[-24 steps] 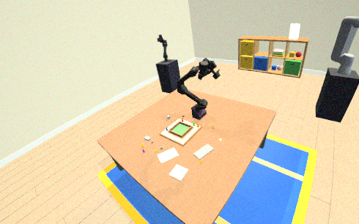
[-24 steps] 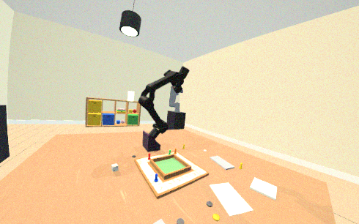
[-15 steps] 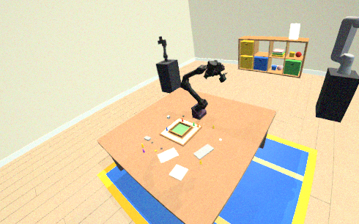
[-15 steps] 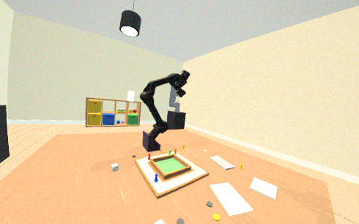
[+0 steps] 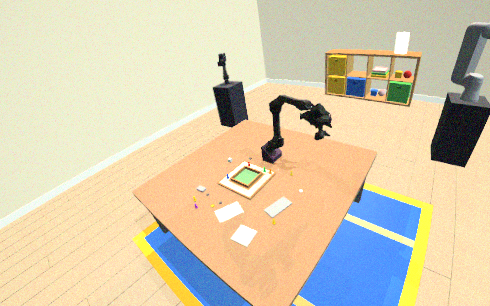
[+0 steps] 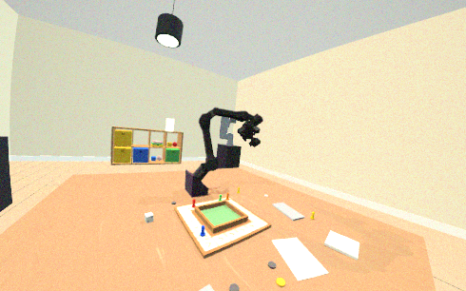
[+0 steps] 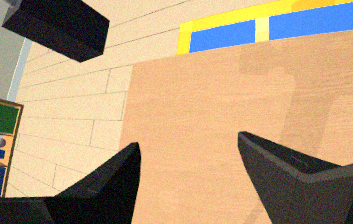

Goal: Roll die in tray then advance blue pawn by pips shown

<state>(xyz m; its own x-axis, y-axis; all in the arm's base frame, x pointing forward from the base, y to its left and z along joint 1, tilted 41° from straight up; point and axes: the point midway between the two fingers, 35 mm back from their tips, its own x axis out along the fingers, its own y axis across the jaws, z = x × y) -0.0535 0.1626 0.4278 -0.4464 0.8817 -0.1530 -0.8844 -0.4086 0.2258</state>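
The white die lies 680 mm to the right of my gripper tip, 270 mm below it and 220 mm ahead of it. Also, from my gripper tip: orange pawn: 320 mm to the right, 260 mm below, 220 mm ahead; grey slab: 440 mm ahead, 280 mm below, 130 mm to the right; green pawn: 370 mm to the right, 260 mm below, 220 mm ahead.
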